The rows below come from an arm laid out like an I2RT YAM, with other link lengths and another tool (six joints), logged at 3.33 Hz.
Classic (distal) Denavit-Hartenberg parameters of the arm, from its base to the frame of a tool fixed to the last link. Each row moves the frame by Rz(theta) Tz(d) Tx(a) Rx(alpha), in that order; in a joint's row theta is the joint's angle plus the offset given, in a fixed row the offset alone. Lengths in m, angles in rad.
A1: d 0.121; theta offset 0; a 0.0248; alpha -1.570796
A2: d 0; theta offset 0; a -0.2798; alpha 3.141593
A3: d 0; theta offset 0.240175; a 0.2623; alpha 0
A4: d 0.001; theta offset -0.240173; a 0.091; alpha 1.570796
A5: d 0.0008; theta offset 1.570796; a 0; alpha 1.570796
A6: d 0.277; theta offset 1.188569; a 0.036; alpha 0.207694
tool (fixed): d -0.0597; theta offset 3.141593; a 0; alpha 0
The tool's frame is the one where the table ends.
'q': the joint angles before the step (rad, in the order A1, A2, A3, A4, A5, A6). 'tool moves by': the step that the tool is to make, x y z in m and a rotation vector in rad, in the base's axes. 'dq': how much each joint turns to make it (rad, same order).
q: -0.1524 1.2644 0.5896 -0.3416 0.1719 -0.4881
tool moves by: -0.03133 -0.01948 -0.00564 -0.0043 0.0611 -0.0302
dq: -0.0896 -0.0431 -0.0252 -0.0672 -0.0160 -0.0602
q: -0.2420 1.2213 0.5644 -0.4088 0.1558 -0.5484
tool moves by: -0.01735 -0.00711 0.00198 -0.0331 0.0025 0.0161
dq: -0.0294 -0.0835 -0.0507 -0.0179 0.0061 -0.0564
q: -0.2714 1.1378 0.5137 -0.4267 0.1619 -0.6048
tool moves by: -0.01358 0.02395 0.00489 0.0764 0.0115 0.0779
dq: -0.0050 -0.0927 0.0038 -0.1240 -0.1018 -0.0385
